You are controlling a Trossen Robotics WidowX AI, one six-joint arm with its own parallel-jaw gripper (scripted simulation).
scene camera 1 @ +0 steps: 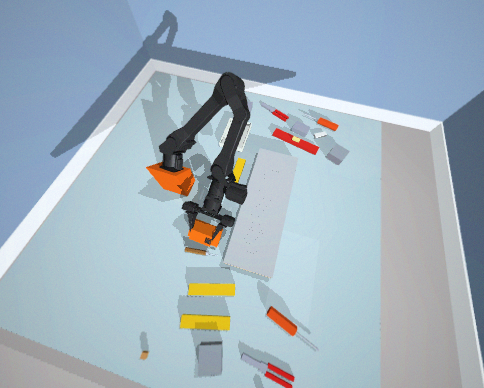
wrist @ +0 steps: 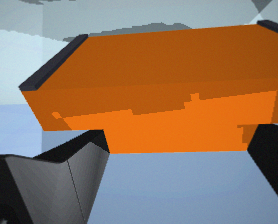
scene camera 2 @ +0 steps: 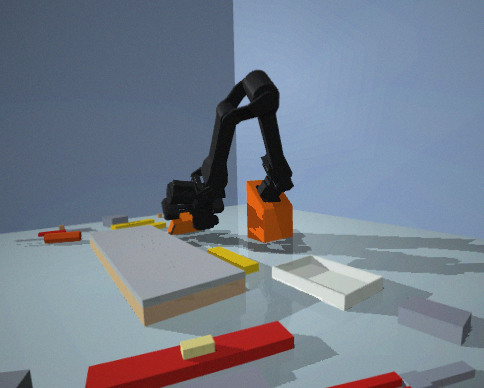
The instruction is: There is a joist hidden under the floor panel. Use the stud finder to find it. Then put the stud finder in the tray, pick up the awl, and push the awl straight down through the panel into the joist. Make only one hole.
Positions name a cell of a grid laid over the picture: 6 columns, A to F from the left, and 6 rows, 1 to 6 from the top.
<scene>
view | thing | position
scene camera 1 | my gripper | C4
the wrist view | my gripper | D4
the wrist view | orange stud finder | E3
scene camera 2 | my gripper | C4
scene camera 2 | white tray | E5
</scene>
